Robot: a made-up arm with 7 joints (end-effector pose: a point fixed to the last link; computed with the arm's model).
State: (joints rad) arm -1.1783 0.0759 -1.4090 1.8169 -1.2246 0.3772 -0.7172
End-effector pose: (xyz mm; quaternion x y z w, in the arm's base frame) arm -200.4 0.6 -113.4 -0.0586 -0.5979 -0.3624 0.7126
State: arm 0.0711 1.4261 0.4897 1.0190 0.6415 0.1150 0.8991
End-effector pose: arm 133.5 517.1 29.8 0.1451 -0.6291 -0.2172 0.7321
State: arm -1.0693 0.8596 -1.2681 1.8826 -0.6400 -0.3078 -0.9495
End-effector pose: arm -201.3 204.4 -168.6 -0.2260 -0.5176 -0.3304 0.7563
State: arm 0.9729 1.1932 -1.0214 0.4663 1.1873 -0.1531 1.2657
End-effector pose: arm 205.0 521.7 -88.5 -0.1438 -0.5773 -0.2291 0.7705
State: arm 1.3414 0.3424 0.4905 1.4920 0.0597 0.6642 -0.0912
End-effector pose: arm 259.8 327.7 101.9 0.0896 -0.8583 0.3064 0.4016
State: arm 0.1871 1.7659 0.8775 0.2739 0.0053 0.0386 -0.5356
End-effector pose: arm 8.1 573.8 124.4 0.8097 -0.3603 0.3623 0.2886
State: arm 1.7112 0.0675 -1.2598 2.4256 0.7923 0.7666 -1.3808
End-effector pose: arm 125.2 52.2 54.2 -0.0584 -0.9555 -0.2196 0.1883
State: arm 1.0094 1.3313 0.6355 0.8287 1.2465 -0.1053 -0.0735
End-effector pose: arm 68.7 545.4 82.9 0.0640 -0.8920 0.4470 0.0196
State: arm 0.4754 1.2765 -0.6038 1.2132 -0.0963 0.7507 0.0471
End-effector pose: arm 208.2 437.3 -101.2 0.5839 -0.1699 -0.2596 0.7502
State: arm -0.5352 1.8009 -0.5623 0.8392 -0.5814 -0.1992 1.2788
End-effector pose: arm 106.2 542.5 -43.0 0.0066 0.6480 -0.5169 0.5594
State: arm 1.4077 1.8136 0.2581 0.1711 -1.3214 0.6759 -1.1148
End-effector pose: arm -106.4 578.7 47.5 0.8745 0.3699 0.2823 0.1367
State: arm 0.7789 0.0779 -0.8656 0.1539 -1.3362 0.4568 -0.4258
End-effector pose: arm 320.6 169.1 -299.3 0.6255 -0.2584 -0.6663 0.3131
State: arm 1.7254 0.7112 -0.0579 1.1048 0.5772 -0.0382 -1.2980
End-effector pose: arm 236.4 371.5 199.3 0.1165 -0.7120 0.6909 0.0461
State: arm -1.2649 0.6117 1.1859 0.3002 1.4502 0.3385 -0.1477
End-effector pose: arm -304.2 444.4 -117.0 0.4717 -0.0693 0.7591 0.4432
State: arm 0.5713 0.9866 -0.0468 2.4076 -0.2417 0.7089 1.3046
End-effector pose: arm 141.5 258.3 2.5 0.1920 -0.4683 -0.6610 0.5540
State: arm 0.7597 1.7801 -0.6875 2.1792 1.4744 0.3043 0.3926
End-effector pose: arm 123.4 329.2 35.8 -0.1786 -0.5252 -0.3739 0.7433
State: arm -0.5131 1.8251 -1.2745 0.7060 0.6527 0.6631 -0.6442
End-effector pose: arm 25.7 568.3 -23.9 0.7122 0.3977 -0.4393 0.3764
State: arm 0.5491 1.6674 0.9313 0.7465 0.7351 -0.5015 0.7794
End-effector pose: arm -8.5 536.8 153.6 0.4607 -0.8648 -0.1324 0.1493
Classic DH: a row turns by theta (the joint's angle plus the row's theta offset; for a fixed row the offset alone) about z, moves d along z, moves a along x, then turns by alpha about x. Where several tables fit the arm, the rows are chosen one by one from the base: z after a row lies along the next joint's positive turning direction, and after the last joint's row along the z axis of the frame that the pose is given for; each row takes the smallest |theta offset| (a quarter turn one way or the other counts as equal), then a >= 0, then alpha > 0; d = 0 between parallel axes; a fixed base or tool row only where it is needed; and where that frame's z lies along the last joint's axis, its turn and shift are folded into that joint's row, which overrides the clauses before.
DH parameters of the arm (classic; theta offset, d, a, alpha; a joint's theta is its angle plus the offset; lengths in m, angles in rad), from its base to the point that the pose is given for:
base (fixed): 0 0 0 1.5708
joint 1: 1.5708 -0.156 0 1.5708
joint 2: 1.5708 0 0 1.5708
joint 3: 1.5708 -0.26 0 1.5708
joint 4: 0 0 0 -1.5708
joint 5: 0 -0.18 0 -1.5708
joint 6: -1.5708 0 0 1.5708
joint 7: 1.5708 0 0 1.5708
tool (fixed): -1.5708 0 0 0

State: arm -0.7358 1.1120 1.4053 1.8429 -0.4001 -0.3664 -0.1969
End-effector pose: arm 61.2 421.5 25.0 0.7025 -0.5812 -0.3803 0.1549
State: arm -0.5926 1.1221 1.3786 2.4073 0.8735 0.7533 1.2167
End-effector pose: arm 48.1 321.2 30.1 -0.0946 -0.4934 -0.5672 0.6526
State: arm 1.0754 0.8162 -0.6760 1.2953 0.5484 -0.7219 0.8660
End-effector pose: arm 319.9 306.9 -19.3 -0.0480 -0.7609 -0.6153 0.2000
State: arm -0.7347 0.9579 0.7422 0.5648 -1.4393 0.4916 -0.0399
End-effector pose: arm -70.5 530.5 -183.9 0.5988 0.4171 -0.4333 0.5289
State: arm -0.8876 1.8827 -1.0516 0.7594 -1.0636 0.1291 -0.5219
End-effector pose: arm 52.3 560.7 -36.7 0.0598 0.2720 -0.9604 0.0055
